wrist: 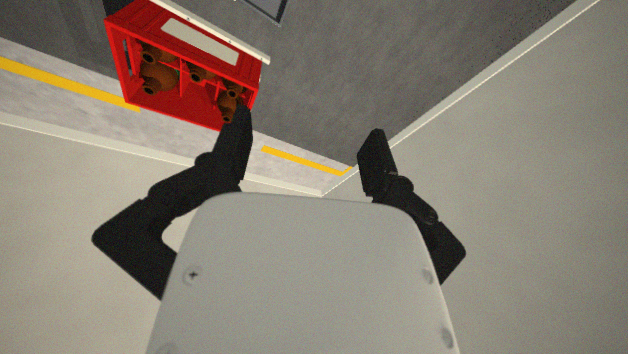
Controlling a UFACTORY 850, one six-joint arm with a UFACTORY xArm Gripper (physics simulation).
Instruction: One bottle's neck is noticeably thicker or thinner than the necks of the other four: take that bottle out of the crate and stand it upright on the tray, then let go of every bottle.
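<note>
The robot's scene shows a red crate, along with the gripper.
</note>
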